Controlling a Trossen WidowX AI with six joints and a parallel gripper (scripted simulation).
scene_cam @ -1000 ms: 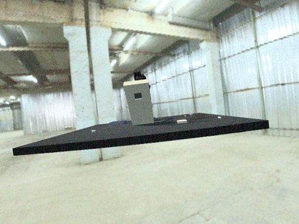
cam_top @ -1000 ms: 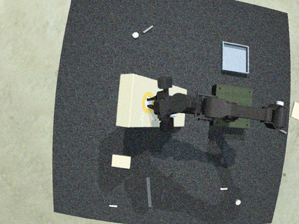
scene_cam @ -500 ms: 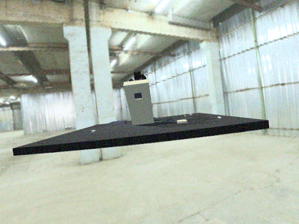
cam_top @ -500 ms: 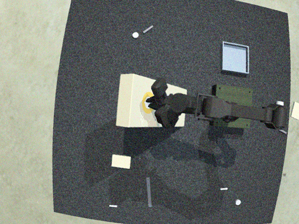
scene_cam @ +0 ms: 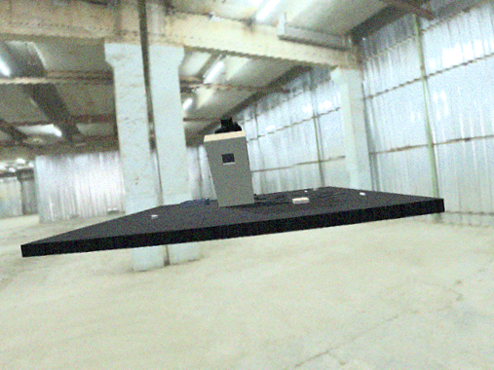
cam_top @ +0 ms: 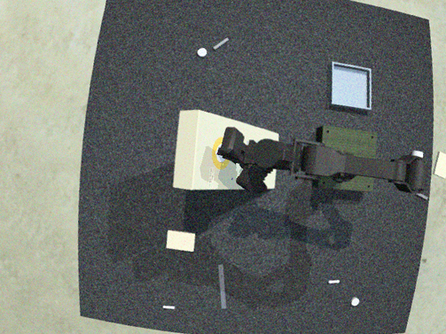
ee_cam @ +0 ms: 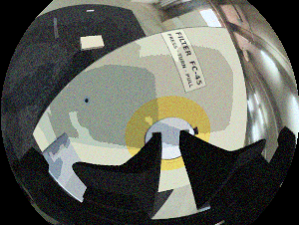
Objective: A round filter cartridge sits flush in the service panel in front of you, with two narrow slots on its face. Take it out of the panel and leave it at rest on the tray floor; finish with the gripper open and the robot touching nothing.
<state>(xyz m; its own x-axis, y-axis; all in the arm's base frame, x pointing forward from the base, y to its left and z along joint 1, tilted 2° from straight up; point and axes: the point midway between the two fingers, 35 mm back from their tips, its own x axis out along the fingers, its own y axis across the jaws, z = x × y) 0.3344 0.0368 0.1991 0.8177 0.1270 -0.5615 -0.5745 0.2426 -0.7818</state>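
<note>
The cream service panel lies 80 mm below my gripper tip, 40 mm behind it and 10 mm to the right of it. Also, from my gripper tip: white round filter cartridge (10 mm below, 10 mm ahead); grey tray (400 mm behind, 340 mm to the right, 240 mm below).
</note>
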